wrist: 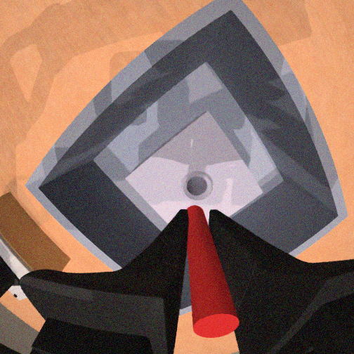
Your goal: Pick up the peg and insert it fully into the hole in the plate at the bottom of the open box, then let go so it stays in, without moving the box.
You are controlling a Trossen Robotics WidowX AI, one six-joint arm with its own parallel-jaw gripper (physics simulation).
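My gripper (197,215) is shut on the red peg (212,280), which stands between the two black fingers with its wide end toward the camera and its far tip pointing into the open box. The grey open box (296,210) fills the middle of the wrist view. The pale plate (150,177) lies at its bottom, with a round dark hole (197,186) in it. The peg's far tip shows just below the hole in the view and appears apart from it; its height above the plate is hard to tell. The fingers hide the near corner of the plate and part of the near box walls.
A brown block (35,235) with a whitish metal face stands at the left edge, outside the box. The orange-tan table top (75,95) surrounds the box and carries shadows of the arm. The box walls rise around the plate on all sides.
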